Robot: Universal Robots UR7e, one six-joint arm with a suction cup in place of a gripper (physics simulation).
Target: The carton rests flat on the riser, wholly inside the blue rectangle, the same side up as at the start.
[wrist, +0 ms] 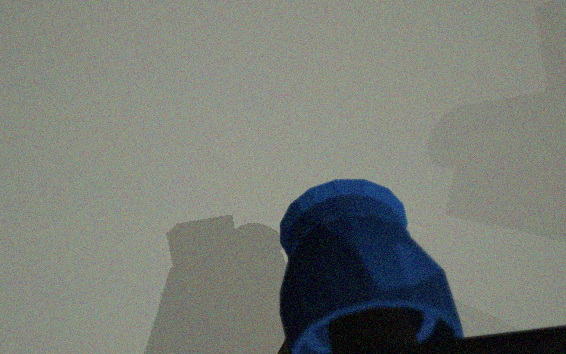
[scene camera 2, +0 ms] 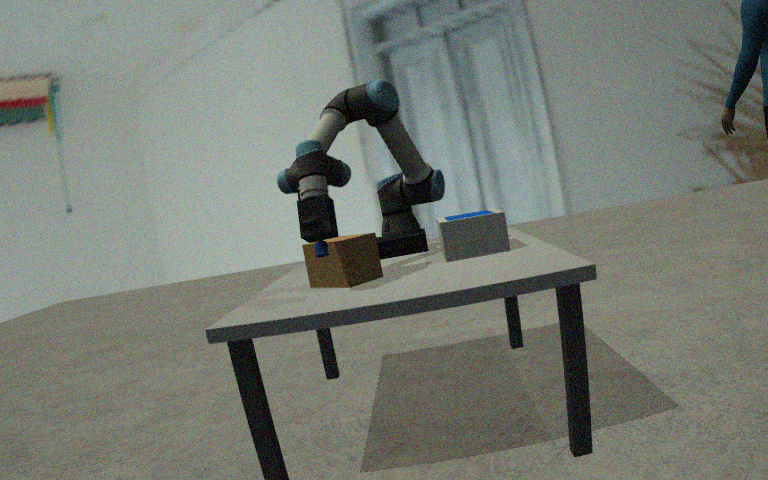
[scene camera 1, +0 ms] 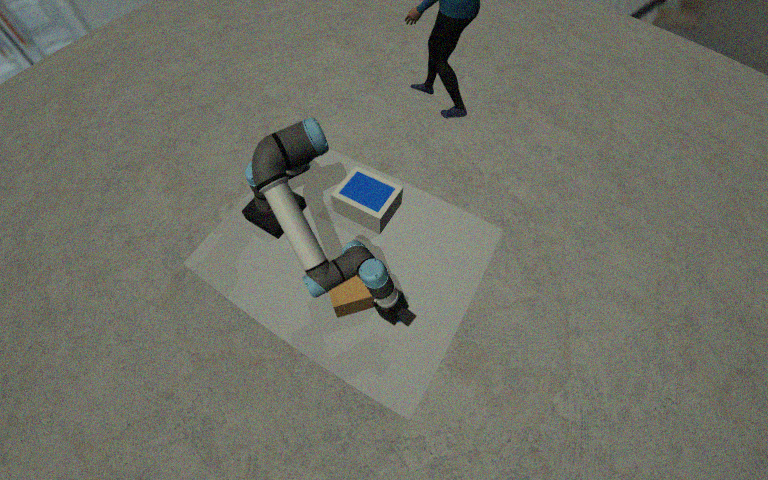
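Where they show: hand, tool point: (wrist: 342,233) (scene camera 2: 322,255); arm's base, link origin: (scene camera 2: 401,234).
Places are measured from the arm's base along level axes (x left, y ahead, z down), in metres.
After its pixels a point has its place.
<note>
The carton (scene camera 1: 351,293) {x -0.252, y 0.557, z -0.063 m} (scene camera 2: 362,259) {x -0.157, y 0.612, z 0.001 m} is an orange-brown box resting flat on the table, away from the riser; the arm partly hides it in scene camera 1. My gripper, a blue suction cup (scene camera 1: 399,320) (scene camera 2: 321,249) (wrist: 347,200), points down with its suction off. In scene camera 2 the cup shows in front of the carton's side, with its tip lower than the top edge. It holds nothing; any gap to the carton is hard to tell. The pale riser (scene camera 1: 357,212) {x 0.097, y 0.398, z -0.020 m} (scene camera 2: 475,238) {x 0.185, y 0.519, z 0.011 m} bears the blue rectangle (scene camera 1: 368,191) {x 0.196, y 0.402, z -0.054 m} (scene camera 2: 468,215) {x 0.195, y 0.411, z -0.054 m} on top, with nothing on it.
The table (scene camera 1: 458,243) {x 0.196, y 0.843, z 0.066 m} (scene camera 2: 407,306) {x -0.075, y 0.974, z 0.082 m} carries the arm's dark base (scene camera 1: 263,217) {x -0.093, y 0.020, z 0.003 m} (scene camera 2: 403,243) {x -0.007, y 0.124, z 0.023 m}, which stands near the riser. The forearm passes above the table close to the carton. A person (scene camera 1: 447,48) (scene camera 2: 752,56) is on the floor beyond the table.
</note>
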